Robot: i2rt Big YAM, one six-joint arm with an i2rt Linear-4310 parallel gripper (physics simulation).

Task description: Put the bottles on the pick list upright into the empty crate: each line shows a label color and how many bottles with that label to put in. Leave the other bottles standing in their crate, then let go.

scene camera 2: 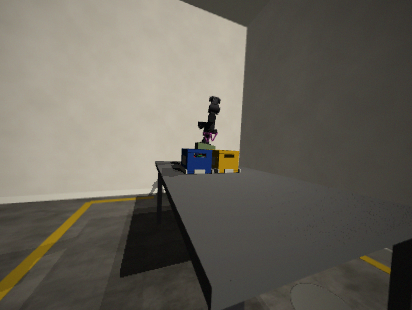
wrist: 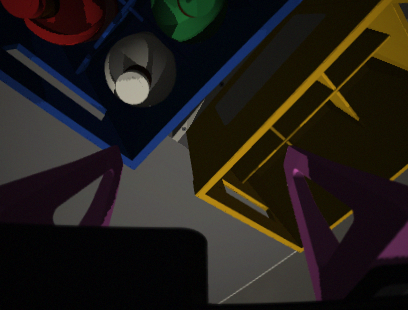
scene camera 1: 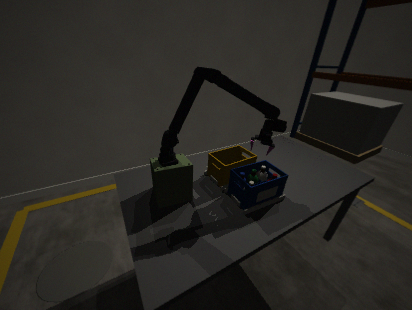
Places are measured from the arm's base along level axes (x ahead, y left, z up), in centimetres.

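Pixels of known places: gripper, fingertip midpoint: (scene camera 2: 209,141) (wrist: 203,154) (scene camera 1: 258,153); arm's base, link origin: (scene camera 2: 204,144) (scene camera 1: 168,161).
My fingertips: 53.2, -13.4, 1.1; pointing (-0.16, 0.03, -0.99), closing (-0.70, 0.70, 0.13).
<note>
For each thing: its top centre in the pictures, then the offset to it from my fingertips, as dx, dy, dz. Level surfaces: height alone.
- blue crate, top centre: (scene camera 1: 259,172) (scene camera 2: 195,149) -6.4, -9.6, -6.4
- white-capped bottle, top centre: (wrist: 132,88) (scene camera 1: 263,166) +1.9, -4.7, -7.6
- green bottle, top centre: (scene camera 1: 254,170) -6.3, -5.5, -7.6
- red bottle, top centre: (scene camera 1: 275,174) +2.0, -14.1, -7.6
- blue-topped bottle, top centre: (scene camera 1: 242,173) -14.9, -5.3, -7.6
- yellow crate, top centre: (wrist: 352,145) (scene camera 1: 232,154) (scene camera 2: 221,150) -8.6, +14.0, -6.4
- grey table, surface height: dz -23.9
The blue crate (scene camera 1: 250,198) (scene camera 2: 190,164) (wrist: 200,98) holds several upright bottles. A white-capped bottle (scene camera 1: 263,175) (wrist: 132,88) stands in its near corner compartment in the wrist view, with a green bottle (scene camera 1: 254,176) (wrist: 187,22) and a red bottle (scene camera 1: 275,176) (wrist: 70,25) beyond it. A blue-topped bottle (scene camera 1: 242,175) shows in scene camera 1. The yellow crate (scene camera 1: 217,173) (scene camera 2: 229,162) (wrist: 250,222) stands beside it; no bottle shows in the visible part of its divided inside. My gripper (scene camera 1: 260,148) (scene camera 2: 210,140) (wrist: 203,154) is open and empty, above the crates' end. The pick list does not show.
Both crates stand close together on the grey table (scene camera 1: 320,177) (scene camera 2: 280,215). The green base block (scene camera 1: 172,186) of the arm stands at the table's other end. A rack with a large grey box (scene camera 1: 350,120) stands beyond the table.
</note>
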